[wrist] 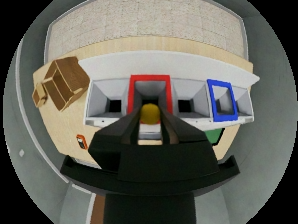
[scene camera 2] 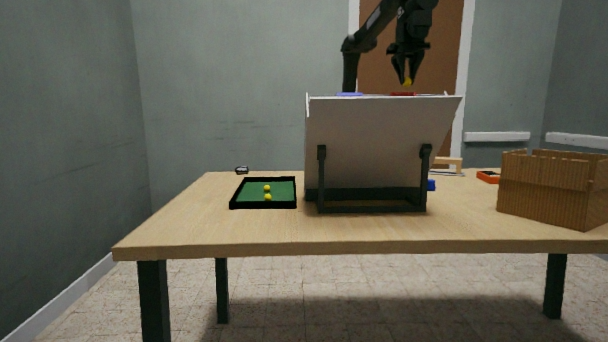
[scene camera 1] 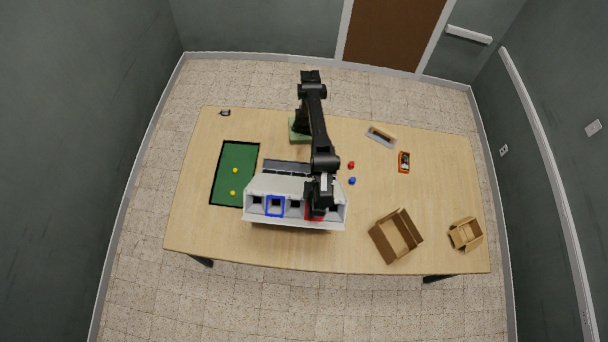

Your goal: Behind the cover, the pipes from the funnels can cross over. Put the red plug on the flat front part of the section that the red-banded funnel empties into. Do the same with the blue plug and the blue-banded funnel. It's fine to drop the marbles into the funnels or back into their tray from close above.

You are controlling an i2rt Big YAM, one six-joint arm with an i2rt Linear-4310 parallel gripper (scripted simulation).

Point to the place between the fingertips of my gripper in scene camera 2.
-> At 407, 84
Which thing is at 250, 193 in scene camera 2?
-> A green tray.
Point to a white cover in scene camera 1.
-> At 264, 182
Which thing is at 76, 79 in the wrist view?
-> A cardboard box.
